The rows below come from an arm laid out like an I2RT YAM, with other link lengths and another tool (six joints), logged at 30 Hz.
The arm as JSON. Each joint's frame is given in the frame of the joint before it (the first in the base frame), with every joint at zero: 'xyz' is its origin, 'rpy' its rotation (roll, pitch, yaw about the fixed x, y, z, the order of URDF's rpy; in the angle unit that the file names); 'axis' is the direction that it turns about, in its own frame. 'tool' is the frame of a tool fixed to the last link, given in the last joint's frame.
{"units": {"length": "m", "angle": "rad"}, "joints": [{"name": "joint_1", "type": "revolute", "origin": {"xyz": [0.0, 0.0, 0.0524], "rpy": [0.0, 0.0, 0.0]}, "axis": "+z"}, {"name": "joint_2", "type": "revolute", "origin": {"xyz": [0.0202, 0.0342, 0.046], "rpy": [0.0, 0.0, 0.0]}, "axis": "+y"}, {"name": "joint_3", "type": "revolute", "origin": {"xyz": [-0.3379, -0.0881, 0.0], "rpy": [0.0, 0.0, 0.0]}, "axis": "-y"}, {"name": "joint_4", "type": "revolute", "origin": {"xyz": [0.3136, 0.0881, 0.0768], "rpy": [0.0, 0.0, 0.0]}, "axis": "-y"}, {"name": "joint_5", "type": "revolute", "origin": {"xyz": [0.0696, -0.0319, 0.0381], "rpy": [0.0, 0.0, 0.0]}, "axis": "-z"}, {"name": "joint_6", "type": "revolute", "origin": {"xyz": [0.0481, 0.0, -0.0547], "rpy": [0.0, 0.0, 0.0]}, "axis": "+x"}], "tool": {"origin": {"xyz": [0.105, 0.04, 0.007], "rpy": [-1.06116, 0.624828, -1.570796]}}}
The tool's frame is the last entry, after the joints.
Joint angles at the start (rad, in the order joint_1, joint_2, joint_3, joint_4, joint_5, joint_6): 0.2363, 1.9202, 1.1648, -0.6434, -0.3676, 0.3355
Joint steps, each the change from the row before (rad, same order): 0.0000, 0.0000, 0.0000, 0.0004, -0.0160, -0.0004; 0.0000, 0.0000, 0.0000, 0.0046, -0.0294, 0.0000; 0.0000, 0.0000, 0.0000, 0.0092, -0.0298, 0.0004; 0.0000, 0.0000, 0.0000, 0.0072, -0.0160, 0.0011; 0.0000, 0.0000, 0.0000, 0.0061, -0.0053, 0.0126; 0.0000, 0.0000, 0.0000, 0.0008, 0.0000, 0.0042; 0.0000, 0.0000, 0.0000, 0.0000, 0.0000, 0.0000; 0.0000, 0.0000, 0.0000, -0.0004, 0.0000, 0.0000; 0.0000, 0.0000, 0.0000, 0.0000, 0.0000, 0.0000; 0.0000, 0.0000, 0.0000, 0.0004, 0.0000, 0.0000; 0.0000, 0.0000, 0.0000, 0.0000, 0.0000, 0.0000; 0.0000, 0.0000, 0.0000, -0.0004, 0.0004, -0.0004; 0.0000, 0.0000, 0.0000, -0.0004, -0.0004, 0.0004
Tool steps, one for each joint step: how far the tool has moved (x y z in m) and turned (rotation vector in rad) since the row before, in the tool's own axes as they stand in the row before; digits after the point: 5 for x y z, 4 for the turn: -0.00146, 0.00144, -0.00148, -0.0129, -0.0085, 0.0041; -0.00331, 0.00221, -0.00252, -0.0217, -0.0186, 0.0084; -0.00408, 0.00180, -0.00233, -0.0196, -0.0226, 0.0087; -0.00256, 0.00073, -0.00111, -0.0094, -0.0136, 0.0053; -0.00165, -0.00050, 0.00004, -0.0013, -0.0017, 0.0123; -0.00020, -0.00021, 0.00011, 0.0004, 0.0014, 0.0036; 0.00000, 0.00000, 0.00000, 0.0000, 0.0000, 0.0000; 0.00006, 0.00004, -0.00002, -0.0002, 0.0003, 0.0000; 0.00000, 0.00000, 0.00000, 0.0000, 0.0000, 0.0000; -0.00006, -0.00004, 0.00002, 0.0002, -0.0003, 0.0000; 0.00000, 0.00000, 0.00000, 0.0000, 0.0000, 0.0000; 0.00010, 0.00001, 0.00001, 0.0001, 0.0003, -0.0004; 0.00002, 0.00006, -0.00005, -0.0005, 0.0003, 0.0005
